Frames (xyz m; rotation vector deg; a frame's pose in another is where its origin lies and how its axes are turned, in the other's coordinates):
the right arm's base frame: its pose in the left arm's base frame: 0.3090 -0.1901 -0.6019 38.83 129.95 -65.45
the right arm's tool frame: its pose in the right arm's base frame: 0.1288 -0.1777 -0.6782 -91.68 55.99 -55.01
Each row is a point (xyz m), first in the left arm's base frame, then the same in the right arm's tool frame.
Working: the left arm's base frame: its pose in the right arm's tool frame: 0.1746 -0.0564 -0.3381 -32.65 141.83 54.56

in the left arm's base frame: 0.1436 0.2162 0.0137
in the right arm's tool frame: -0.0513 0.0687 -0.3087
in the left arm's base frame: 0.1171 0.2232 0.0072
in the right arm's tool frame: -0.0346 0.0747 -0.2868
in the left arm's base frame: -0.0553 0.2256 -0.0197
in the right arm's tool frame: 0.1000 0.0955 -0.1778
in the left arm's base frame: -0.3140 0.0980 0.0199
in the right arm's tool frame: 0.3883 0.0933 -0.1368
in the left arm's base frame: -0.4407 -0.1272 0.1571
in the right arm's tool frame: 0.6409 0.0638 -0.2814
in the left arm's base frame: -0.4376 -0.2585 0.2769
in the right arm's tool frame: 0.7341 0.0576 -0.4326
